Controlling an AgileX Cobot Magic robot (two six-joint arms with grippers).
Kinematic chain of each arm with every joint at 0, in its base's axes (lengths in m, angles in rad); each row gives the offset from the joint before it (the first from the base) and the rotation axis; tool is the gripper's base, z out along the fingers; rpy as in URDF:
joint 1: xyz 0 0 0.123 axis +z
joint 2: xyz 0 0 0 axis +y
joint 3: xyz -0.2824 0 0.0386 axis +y
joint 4: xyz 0.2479 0 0.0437 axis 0.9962 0 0.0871
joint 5: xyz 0 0 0 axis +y
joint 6: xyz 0.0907 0 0.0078 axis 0.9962 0 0.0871
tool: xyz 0 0 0 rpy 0 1.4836 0
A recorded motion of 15 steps. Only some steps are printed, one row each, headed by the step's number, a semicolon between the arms.
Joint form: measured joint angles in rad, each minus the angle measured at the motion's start. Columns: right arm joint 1, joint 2, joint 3, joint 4, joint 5, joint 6; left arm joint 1, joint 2, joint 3, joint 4, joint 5, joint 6.
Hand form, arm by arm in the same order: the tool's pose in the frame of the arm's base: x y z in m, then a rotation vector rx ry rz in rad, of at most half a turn. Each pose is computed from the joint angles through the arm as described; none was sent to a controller.
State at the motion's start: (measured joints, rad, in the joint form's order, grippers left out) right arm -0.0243 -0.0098 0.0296 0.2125 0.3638 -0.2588; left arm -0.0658 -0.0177 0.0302 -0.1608 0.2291 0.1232
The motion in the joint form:
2: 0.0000 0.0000 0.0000 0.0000 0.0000 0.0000; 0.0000 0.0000 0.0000 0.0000 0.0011 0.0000
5: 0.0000 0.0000 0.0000 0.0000 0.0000 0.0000; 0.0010 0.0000 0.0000 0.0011 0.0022 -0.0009
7: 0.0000 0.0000 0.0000 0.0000 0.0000 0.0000; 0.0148 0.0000 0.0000 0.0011 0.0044 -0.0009
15: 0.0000 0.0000 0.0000 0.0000 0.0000 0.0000; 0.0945 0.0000 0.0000 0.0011 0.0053 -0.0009
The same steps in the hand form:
2: 0.0531 0.0056 0.1716 -0.0851 1.8569 0.0115; 0.0549 -0.0070 0.1832 0.0549 1.7236 -0.1048
5: 0.0531 0.0056 0.1716 -0.0851 1.8569 0.0115; 0.0549 -0.0069 0.1831 0.0542 1.7247 -0.1039
7: 0.0531 0.0056 0.1716 -0.0851 1.8569 0.0115; 0.0550 -0.0062 0.1829 0.0426 1.7270 -0.0939
15: 0.0531 0.0056 0.1716 -0.0851 1.8569 0.0115; 0.0553 -0.0018 0.1829 -0.0261 1.7274 -0.0352

